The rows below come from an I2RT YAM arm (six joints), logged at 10 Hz.
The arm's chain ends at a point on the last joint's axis. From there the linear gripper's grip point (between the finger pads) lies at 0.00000 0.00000 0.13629 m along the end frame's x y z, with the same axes.
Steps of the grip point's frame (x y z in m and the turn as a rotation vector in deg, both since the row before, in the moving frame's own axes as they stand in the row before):
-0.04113, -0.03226, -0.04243, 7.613, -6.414, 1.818
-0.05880, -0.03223, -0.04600, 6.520, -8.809, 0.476
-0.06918, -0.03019, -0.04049, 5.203, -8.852, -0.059
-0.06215, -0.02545, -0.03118, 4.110, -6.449, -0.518
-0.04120, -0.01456, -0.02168, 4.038, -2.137, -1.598
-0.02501, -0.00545, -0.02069, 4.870, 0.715, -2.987
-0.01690, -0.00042, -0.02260, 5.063, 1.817, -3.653
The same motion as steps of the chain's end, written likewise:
-0.02624, -0.01400, -0.04038, 7.613, -6.414, 1.818
-0.03804, -0.01673, -0.04351, 6.520, -8.809, 0.476
-0.04823, -0.01789, -0.03831, 5.203, -8.852, -0.059
-0.04681, -0.01577, -0.02997, 4.110, -6.449, -0.518
-0.03599, -0.00504, -0.02125, 4.038, -2.137, -1.598
-0.02641, 0.00616, -0.02019, 4.870, 0.715, -2.987
-0.02083, 0.01174, -0.02200, 5.063, 1.817, -3.653

